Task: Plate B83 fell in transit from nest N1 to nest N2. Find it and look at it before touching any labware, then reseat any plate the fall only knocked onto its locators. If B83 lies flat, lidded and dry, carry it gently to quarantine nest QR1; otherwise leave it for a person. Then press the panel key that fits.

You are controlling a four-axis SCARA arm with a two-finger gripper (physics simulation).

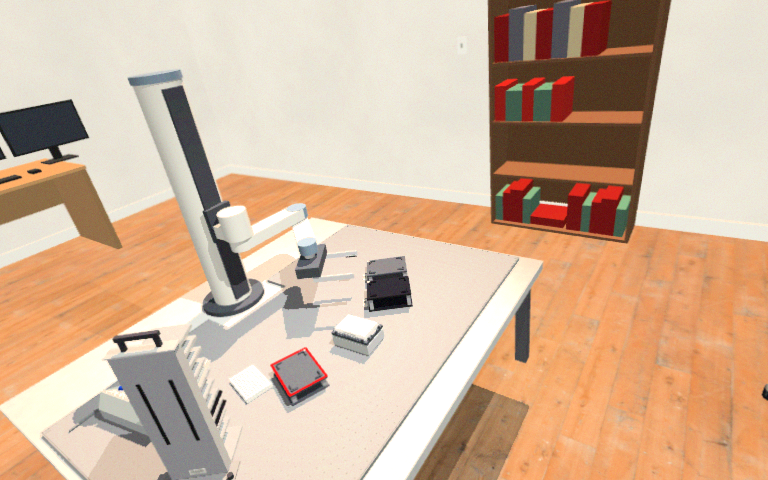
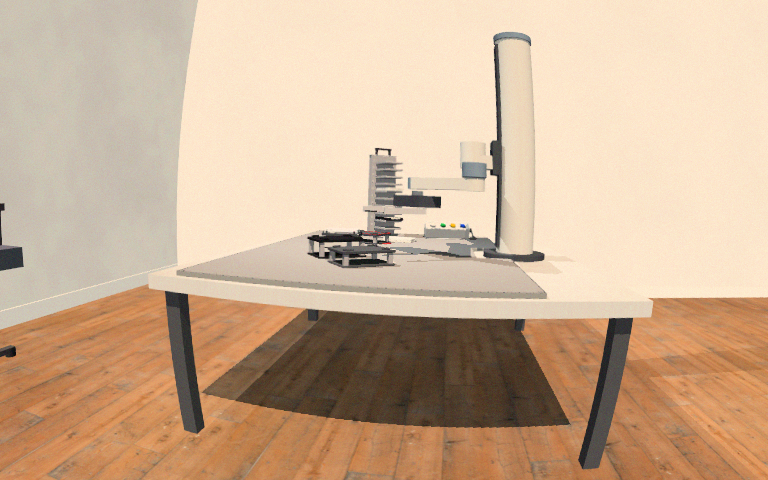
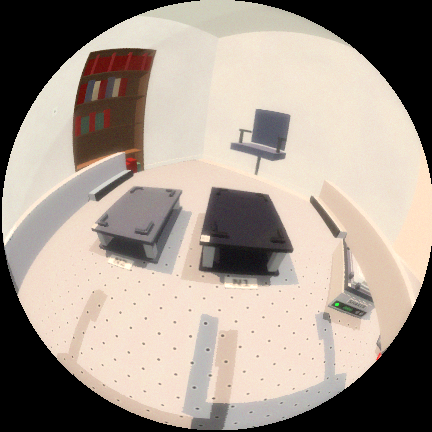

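Where they show: gripper, between the fingertips: (image 1: 355, 263) (image 2: 373, 209) (image 3: 221, 169); arm's base, origin of its link: (image 1: 234, 298) (image 2: 514, 257).
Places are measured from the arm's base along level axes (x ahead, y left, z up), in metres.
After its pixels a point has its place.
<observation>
My gripper (image 1: 354, 266) @(x 0.513, y 0.220, z 0.165 m) (image 2: 365, 209) @(x 0.513, y 0.220, z 0.165 m) (image 3: 221, 169) @(x 0.513, y 0.220, z 0.165 m) is open and empty, above the mat on the arm side of the nests. Black nest N1 (image 1: 388, 286) @(x 0.627, y 0.252, z 0.071 m) (image 2: 334, 238) @(x 0.628, y 0.276, z 0.071 m) (image 3: 245, 215) @(x 0.616, y 0.240, z 0.071 m) and grey nest N2 (image 1: 386, 264) @(x 0.515, y 0.402, z 0.057 m) (image 2: 362, 249) @(x 0.510, y 0.419, z 0.058 m) (image 3: 142, 210) @(x 0.516, y 0.373, z 0.058 m) stand side by side with no plate on them. A white plate (image 1: 357, 326) @(x 0.672, y 0.002, z 0.082 m) (image 3: 357, 272) @(x 0.608, y 0.042, z 0.082 m) sits on the shaker (image 1: 352, 341) @(x 0.683, y -0.044, z 0.063 m) (image 3: 350, 306) @(x 0.592, y 0.008, z 0.033 m); whether it is fully seated I cannot tell. A red-rimmed nest (image 1: 299, 370) @(x 0.609, y -0.216, z 0.053 m) bears no plate. A flat white square object (image 1: 250, 383) @(x 0.482, y -0.310, z 0.027 m) (image 2: 402, 240) @(x 0.458, y -0.260, z 0.021 m) lies beside it. No label B83 is readable.
A tall grey rack (image 1: 169, 407) @(x 0.610, y -0.571, z 0.257 m) (image 2: 373, 181) @(x 0.632, y -0.515, z 0.282 m) with several shelves stands at the table end, holding some dark items. The key panel (image 2: 447, 231) @(x 0.261, y -0.506, z 0.050 m) with coloured keys is near it. The arm's column (image 1: 192, 198) @(x 0.052, y -0.054, z 0.485 m) (image 2: 515, 147) @(x 0.018, y 0.073, z 0.414 m) stands at the table's side. A bookcase (image 1: 648, 124) stands beyond.
</observation>
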